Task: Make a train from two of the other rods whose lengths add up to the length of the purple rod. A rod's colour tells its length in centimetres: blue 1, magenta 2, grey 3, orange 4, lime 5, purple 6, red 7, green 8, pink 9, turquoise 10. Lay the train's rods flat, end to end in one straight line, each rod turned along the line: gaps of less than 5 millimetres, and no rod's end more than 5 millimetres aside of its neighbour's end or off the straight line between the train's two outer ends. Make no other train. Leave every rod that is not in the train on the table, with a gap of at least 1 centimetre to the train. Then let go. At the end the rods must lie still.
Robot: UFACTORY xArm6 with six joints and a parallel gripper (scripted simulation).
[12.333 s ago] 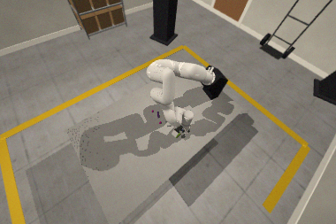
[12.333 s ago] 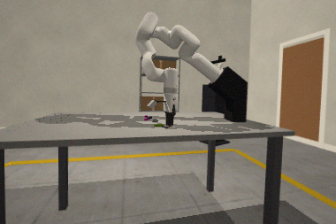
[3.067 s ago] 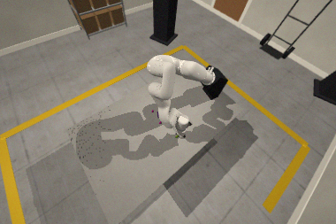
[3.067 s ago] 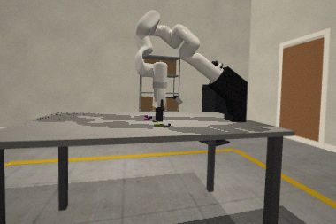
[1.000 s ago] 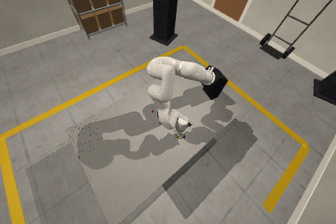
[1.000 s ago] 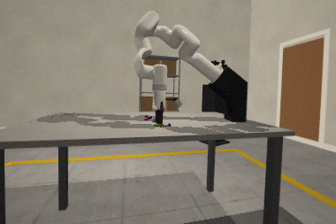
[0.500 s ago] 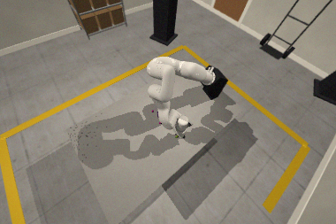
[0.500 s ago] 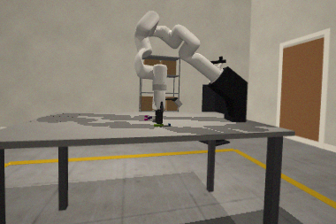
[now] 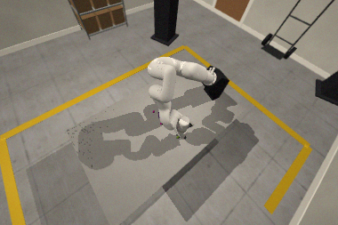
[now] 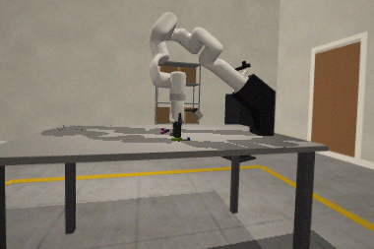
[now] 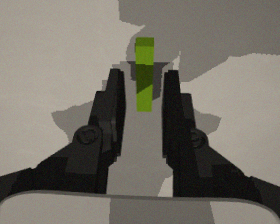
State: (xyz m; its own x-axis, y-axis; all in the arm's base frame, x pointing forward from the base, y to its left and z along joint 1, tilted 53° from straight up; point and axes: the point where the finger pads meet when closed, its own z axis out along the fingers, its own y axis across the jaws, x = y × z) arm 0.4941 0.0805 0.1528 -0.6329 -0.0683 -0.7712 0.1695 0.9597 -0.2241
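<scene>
My hand is 30 mm above the lime rod. The rest, counted from my hand: blue rod 60 mm behind, 30 mm below, 10 mm to the left; then purple rod 240 mm to the right, 70 mm behind, 30 mm below.
</scene>
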